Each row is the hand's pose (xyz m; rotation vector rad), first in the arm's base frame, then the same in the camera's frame.
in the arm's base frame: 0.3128 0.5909 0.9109 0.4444 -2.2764 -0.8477
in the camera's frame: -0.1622 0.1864 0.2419 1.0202 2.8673 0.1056
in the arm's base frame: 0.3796 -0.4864 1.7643 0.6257 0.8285 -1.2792
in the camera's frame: -1.1059 0.5518 1.1743 0.6640 -0.5729 -2.0635
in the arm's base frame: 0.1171 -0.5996 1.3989 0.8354 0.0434 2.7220
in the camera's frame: -1.3211 0.3739 0.8038 -0.1194 0.4366 1.5945
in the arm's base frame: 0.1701 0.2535 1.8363 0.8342 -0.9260 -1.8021
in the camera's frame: -0.5279 0.9149 0.8129 0.2400 -2.5529 -1.6911
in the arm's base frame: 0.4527 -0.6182 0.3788 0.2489 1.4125 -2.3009
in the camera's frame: -1.1939 -0.6275 0.4367 -1.2797 0.0621 2.6923
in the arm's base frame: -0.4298 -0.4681 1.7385 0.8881 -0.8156 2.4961
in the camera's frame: -1.4374 0.9766 0.5696 -0.4141 -0.1837 1.7671
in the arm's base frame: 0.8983 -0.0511 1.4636 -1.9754 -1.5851 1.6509
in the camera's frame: -0.4899 0.1422 1.2172 2.7036 -0.3228 -1.2872
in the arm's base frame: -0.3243 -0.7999 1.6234 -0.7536 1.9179 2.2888
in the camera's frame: -1.6916 0.7414 0.6900 -0.1889 2.1431 0.6345
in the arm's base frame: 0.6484 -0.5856 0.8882 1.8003 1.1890 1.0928
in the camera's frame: -1.0801 -0.3192 0.8737 1.0841 0.1910 0.3023
